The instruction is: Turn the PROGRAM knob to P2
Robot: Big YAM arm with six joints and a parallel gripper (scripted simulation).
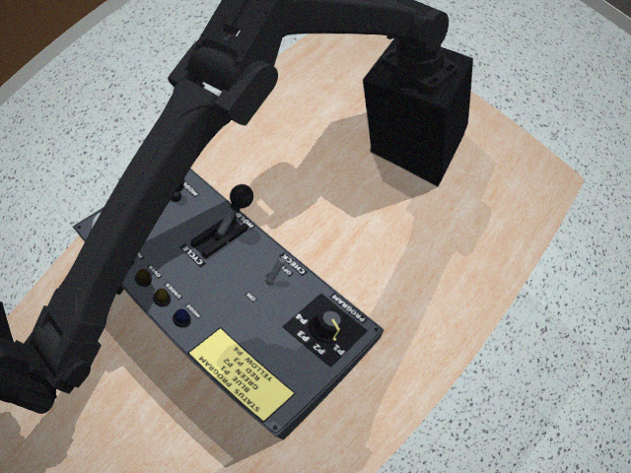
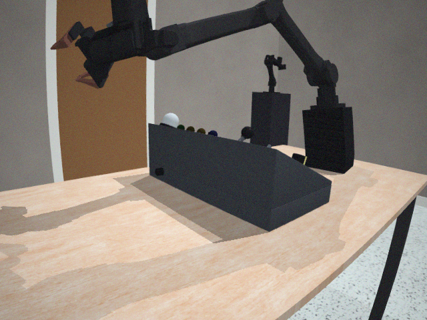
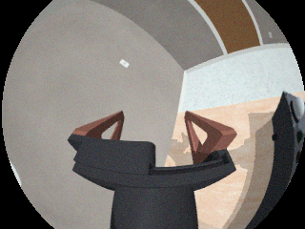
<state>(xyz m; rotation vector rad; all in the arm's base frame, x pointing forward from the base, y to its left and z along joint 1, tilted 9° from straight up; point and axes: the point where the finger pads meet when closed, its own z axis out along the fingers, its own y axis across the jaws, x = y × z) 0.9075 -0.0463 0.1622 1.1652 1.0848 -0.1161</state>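
Now: the ball-topped lever 500 mm behind my hand, 20 mm to the left of it and 220 mm below it. The rest, counted from my hand: small knob 470 mm behind, 100 mm to the right, 230 mm below; then check toggle 490 mm behind, 140 mm to the left, 240 mm below; then dark grey console 450 mm behind, 90 mm to the left, 250 mm below.
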